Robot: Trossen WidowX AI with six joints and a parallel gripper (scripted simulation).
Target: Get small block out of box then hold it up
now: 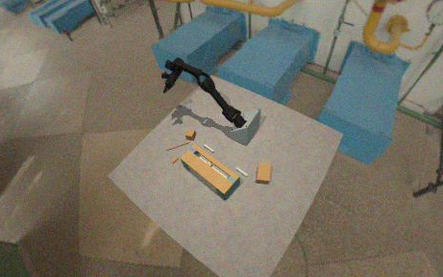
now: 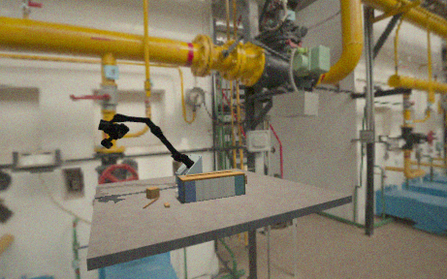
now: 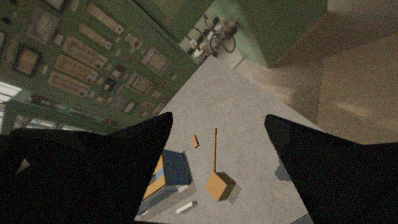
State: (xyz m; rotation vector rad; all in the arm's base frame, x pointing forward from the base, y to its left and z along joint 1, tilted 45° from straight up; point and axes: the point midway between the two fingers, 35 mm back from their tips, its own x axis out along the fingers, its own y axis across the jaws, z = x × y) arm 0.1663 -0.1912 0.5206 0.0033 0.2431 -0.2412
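The box is 10 cm ahead of my gripper tip, 54 cm to the left of it and 28 cm below it. The rest, counted from my gripper tip: thin tan stick (14 cm ahead, 18 cm to the left, 34 cm below).
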